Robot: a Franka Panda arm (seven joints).
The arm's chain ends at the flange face. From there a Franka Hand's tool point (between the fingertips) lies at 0.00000 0.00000 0.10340 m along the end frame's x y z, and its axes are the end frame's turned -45 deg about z.
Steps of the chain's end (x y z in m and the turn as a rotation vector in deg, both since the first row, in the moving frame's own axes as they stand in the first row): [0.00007 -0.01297 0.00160 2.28 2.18 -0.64]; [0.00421 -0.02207 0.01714 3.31 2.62 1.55]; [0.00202 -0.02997 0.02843 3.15 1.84 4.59]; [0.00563 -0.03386 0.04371 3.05 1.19 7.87]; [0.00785 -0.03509 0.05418 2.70 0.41 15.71]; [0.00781 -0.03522 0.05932 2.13 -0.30 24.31]
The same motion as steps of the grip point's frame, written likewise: [0.01491 -0.00928 0.00144 0.07 3.15 -0.64]; [0.02615 -0.01341 0.01686 0.49 4.19 1.55]; [0.02904 -0.02118 0.02822 0.93 3.53 4.59]; [0.03348 -0.02196 0.04354 1.32 3.00 7.87]; [0.03468 -0.02161 0.05406 1.62 2.20 15.71]; [0.03334 -0.02190 0.05925 1.72 1.29 24.31]
